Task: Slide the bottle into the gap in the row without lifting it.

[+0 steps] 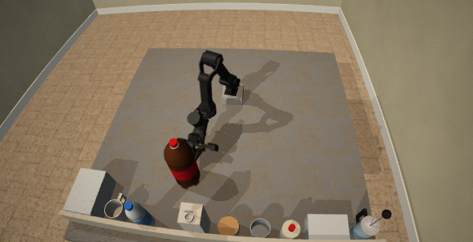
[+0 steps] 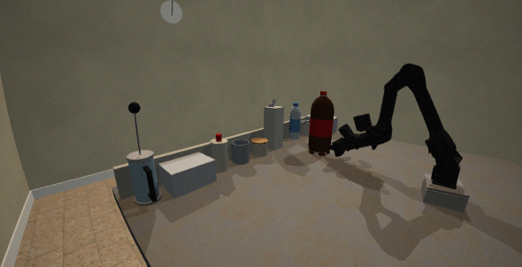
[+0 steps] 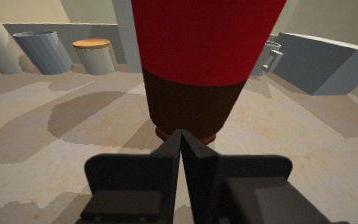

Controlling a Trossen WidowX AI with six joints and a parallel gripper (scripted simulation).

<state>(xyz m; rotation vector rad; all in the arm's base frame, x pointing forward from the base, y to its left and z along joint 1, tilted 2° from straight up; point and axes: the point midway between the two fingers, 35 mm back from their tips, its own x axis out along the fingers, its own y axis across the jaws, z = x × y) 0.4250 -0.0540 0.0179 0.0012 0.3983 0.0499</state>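
The brown cola bottle is 8 cm ahead of my hand, 1 cm to the right of it and 10 cm above it. Round my hand: wood-lidded jar: 27 cm ahead, 23 cm to the left, 2 cm below; grey cup: 25 cm ahead, 34 cm to the left, 3 cm below; blue-capped water bottle: 33 cm ahead, 11 cm to the right, 5 cm above.
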